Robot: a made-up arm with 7 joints.
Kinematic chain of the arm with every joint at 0, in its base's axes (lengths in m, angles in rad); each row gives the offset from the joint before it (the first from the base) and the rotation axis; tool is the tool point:
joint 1: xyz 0 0 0.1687 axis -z
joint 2: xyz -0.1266 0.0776 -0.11 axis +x
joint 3: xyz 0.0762 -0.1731 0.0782 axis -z
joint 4: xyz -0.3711 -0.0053 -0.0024 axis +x
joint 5: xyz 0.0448 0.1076 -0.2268 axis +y
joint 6: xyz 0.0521 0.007 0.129 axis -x
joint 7: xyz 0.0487 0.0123 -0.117 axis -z
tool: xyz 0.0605 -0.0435 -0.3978
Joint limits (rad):
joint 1: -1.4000..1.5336
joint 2: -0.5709..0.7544
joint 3: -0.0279..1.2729
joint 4: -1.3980..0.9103
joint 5: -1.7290..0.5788
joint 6: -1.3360..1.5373
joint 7: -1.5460..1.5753
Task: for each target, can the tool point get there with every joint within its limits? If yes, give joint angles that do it. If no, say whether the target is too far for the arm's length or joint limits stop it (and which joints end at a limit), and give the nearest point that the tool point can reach.
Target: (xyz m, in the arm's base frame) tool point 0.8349 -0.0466 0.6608
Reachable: no: joint limits stop it (at a limit: joint 1, joint 4, joint 5, joint 6, joint 7) | nearest point 0.6120 -0.0253 0.4838 | short by 0.285 m
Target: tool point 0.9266 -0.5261 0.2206
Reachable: no: joint limits stop it (at a limit: joint 1, joint 3, joint 4) | nearest point 0.6630 -0.4845 0.1806 | short by 0.270 m
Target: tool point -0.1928 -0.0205 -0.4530
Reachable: yes | joints -1.0532 0.3867 0.5449 -0.8902 -0.7348 -0.8558 0.9744
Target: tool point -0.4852 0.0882 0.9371
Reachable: no: joint limits stop it (at a limit: joint 2, joint 3, joint 4, joint 5) | nearest point -0.4323 0.0786 0.6914 | short by 0.251 m
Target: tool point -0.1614 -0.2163 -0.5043
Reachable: yes | joints -0.2043 -0.4267 0.6925 -0.7969 0.3332 -0.8381 -1.0375
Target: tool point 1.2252 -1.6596 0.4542
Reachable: no: too far | nearest point 0.5017 -0.6796 0.2314 | short by 1.238 m
